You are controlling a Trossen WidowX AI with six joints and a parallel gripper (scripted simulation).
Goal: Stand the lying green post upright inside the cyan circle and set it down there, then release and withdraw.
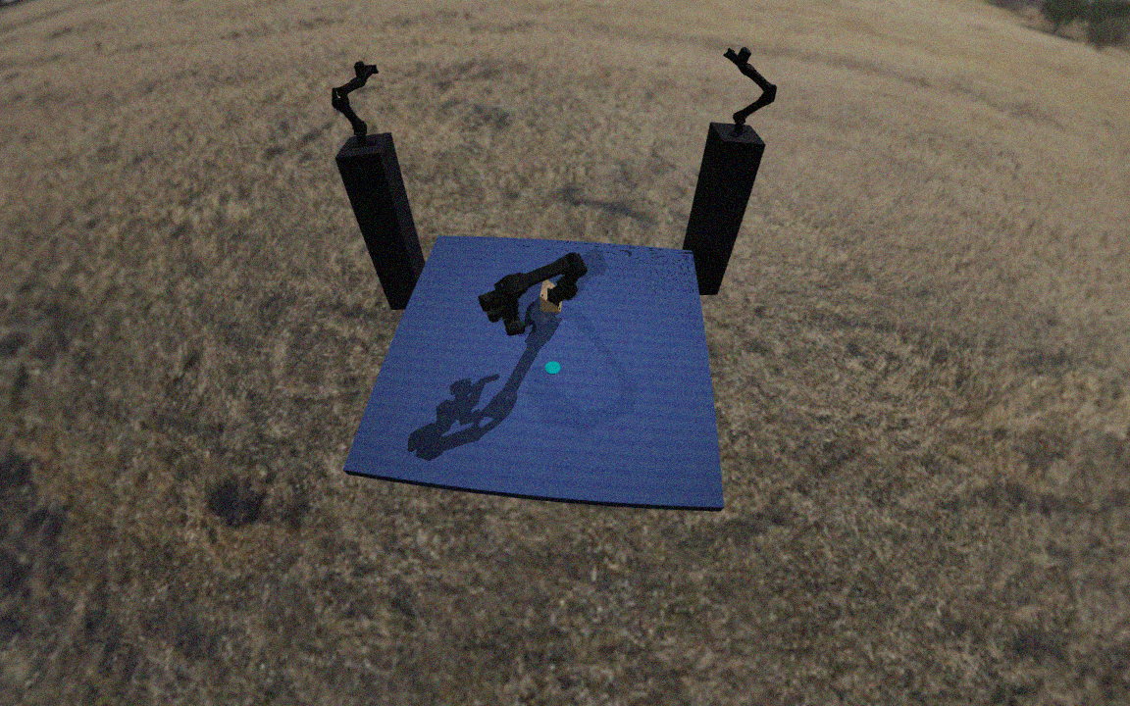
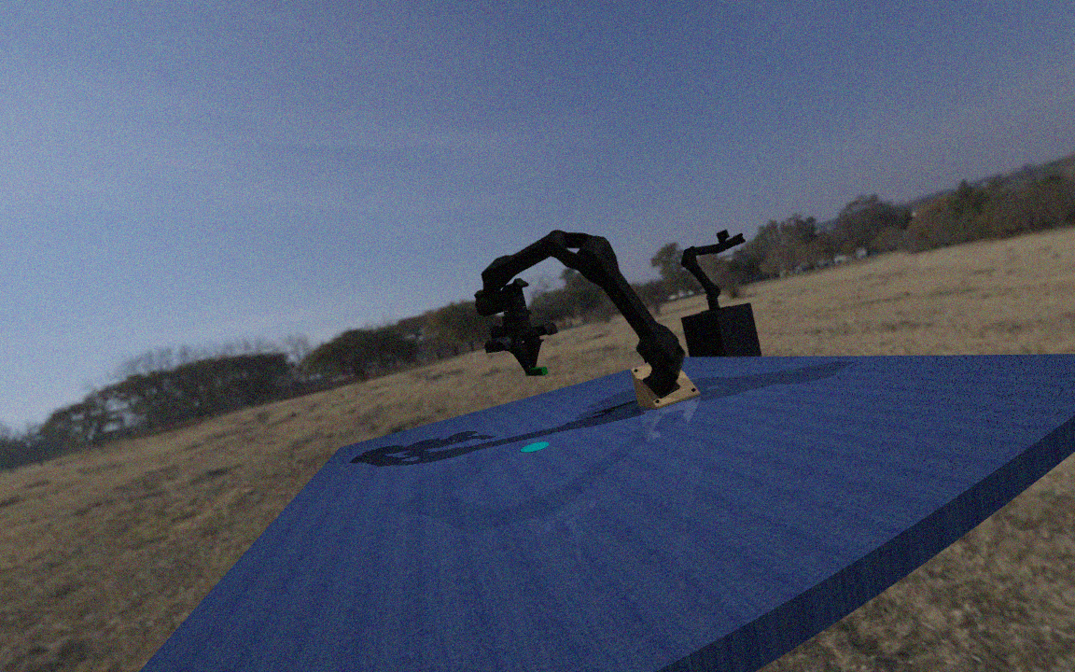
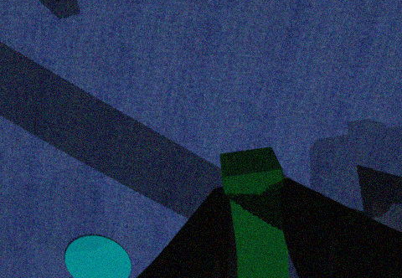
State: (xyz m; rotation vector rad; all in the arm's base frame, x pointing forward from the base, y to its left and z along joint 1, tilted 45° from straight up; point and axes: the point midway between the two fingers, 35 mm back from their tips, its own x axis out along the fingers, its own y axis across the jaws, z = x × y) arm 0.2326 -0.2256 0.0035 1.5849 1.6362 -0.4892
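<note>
Now: gripper tip 9 cm short of the cyan circle, 15 cm to the right of it and 14 cm above it. The rest, counted from my gripper tip: green post 1 cm behind, 2 cm to the left.
</note>
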